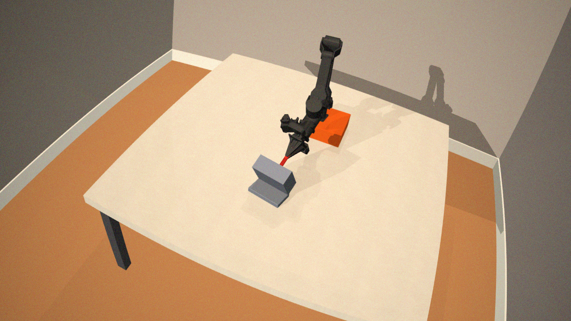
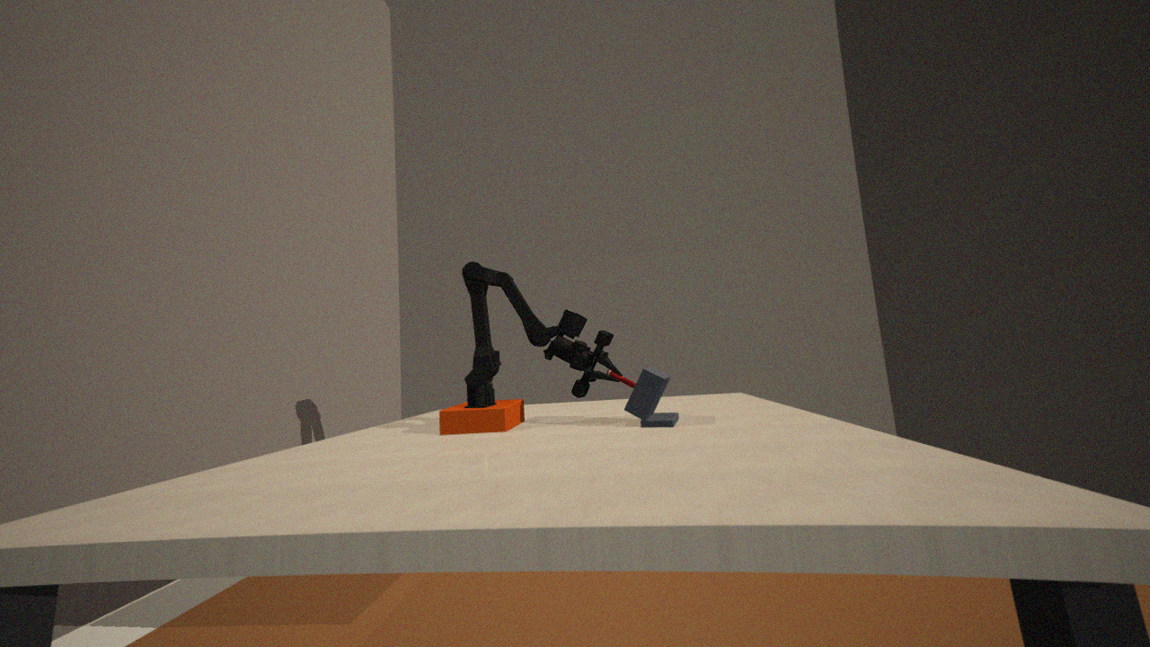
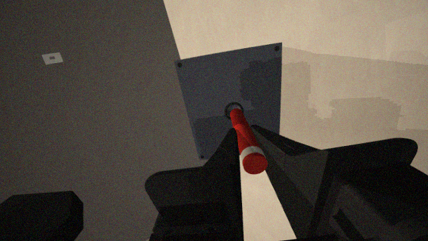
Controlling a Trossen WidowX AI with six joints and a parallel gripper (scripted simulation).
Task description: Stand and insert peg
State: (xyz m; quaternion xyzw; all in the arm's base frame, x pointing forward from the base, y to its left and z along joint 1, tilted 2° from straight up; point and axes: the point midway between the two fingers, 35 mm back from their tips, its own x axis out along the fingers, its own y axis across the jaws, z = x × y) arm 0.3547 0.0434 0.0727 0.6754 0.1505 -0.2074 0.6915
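Right now my gripper tip is 70 mm short of the grey sloped panel and 40 mm above it. From my gripper tip the other things lie so: red peg (10 mm behind, 10 mm above); flat foot (90 mm ahead, 10 mm to the right, 110 mm below).
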